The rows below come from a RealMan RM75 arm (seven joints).
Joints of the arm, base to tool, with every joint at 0 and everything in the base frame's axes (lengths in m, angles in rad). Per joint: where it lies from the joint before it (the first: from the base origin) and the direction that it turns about. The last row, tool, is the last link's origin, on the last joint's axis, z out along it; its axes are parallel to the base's.
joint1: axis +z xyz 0 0 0.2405
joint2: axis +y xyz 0 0 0
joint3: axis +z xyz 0 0 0.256
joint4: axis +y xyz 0 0 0
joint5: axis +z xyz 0 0 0.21
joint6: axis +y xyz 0 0 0
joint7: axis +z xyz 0 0 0.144
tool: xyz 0 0 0
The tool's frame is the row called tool.
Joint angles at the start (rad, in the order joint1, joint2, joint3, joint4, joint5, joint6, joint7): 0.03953, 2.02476, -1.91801, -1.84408, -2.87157, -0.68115, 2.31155
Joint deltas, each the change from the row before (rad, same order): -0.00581, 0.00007, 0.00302, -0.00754, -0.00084, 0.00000, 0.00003; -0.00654, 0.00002, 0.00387, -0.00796, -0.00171, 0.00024, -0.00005; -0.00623, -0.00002, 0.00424, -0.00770, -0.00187, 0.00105, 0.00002; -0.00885, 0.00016, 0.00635, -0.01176, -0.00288, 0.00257, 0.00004; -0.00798, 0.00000, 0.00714, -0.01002, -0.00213, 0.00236, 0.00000; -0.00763, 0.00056, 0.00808, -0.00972, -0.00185, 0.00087, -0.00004; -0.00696, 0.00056, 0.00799, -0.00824, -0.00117, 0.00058, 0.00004; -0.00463, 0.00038, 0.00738, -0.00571, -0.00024, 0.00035, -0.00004; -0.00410, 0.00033, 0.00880, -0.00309, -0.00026, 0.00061, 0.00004; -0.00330, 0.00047, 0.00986, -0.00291, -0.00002, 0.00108, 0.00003; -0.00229, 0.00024, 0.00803, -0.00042, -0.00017, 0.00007, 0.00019; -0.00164, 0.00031, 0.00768, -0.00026, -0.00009, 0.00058, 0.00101
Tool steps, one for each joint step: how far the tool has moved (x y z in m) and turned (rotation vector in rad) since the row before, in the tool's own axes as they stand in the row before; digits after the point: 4 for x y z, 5 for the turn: 0.0004, -0.0012, -0.0016, 0.00588, 0.00033, 0.00268; 0.0007, -0.0015, -0.0018, 0.00721, 0.00130, 0.00250; 0.0007, -0.0017, -0.0017, 0.00811, 0.00105, 0.00235; 0.0007, -0.0028, -0.0026, 0.01317, 0.00036, 0.00318; 0.0010, -0.0028, -0.0023, 0.01254, 0.00144, 0.00351; 0.0012, -0.0029, -0.0022, 0.01201, 0.00254, 0.00418; 0.0013, -0.0027, -0.0020, 0.01074, 0.00311, 0.00451; 0.0012, -0.0023, -0.0014, 0.00869, 0.00277, 0.00389; 0.0020, -0.0024, -0.0011, 0.00861, 0.00506, 0.00442; 0.0019, -0.0028, -0.0010, 0.00976, 0.00462, 0.00459; 0.0021, -0.0020, -0.0005, 0.00637, 0.00569, 0.00374; 0.0018, -0.0020, -0.0004, 0.00646, 0.00468, 0.00426
